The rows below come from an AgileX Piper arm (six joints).
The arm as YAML. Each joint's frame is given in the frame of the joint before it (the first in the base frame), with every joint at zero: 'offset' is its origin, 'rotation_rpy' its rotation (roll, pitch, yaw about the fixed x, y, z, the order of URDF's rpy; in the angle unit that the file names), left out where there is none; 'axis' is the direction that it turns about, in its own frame. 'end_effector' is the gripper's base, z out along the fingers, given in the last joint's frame.
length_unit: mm
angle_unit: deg
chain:
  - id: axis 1
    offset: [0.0, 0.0, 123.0]
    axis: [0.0, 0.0, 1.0]
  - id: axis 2
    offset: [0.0, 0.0, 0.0]
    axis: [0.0, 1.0, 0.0]
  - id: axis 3
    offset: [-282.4, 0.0, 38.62]
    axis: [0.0, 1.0, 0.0]
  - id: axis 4
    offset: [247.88, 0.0, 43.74]
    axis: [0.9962, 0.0, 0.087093]
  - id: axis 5
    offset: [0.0, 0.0, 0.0]
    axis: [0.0, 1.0, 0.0]
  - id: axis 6
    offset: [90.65, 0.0, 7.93]
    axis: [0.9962, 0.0, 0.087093]
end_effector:
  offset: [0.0, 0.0, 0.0]
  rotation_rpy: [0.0, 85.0, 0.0]
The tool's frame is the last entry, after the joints.
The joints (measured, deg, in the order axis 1, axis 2, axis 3, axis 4, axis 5, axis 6), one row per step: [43.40 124.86 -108.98 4.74 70.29 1.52]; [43.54 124.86 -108.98 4.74 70.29 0.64]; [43.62 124.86 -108.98 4.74 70.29 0.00]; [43.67 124.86 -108.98 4.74 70.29 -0.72]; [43.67 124.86 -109.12 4.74 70.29 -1.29]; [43.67 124.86 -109.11 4.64 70.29 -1.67]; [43.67 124.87 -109.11 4.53 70.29 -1.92]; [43.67 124.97 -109.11 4.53 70.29 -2.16]
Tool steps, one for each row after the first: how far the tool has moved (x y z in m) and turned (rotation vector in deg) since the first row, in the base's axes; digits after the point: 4 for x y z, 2 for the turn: [-0.0008 0.0008 0.0000 -0.05 -0.14 1.01]; [-0.0012 0.0013 0.0000 -0.09 -0.25 1.72]; [-0.0015 0.0015 0.0000 -0.13 -0.36 2.48]; [-0.0013 0.0017 0.0006 -0.07 -0.56 3.04]; [-0.0012 0.0016 0.0006 -0.17 -0.68 3.43]; [-0.0011 0.0015 0.0005 -0.27 -0.79 3.70]; [-0.0010 0.0016 -0.0003 -0.35 -0.75 3.93]
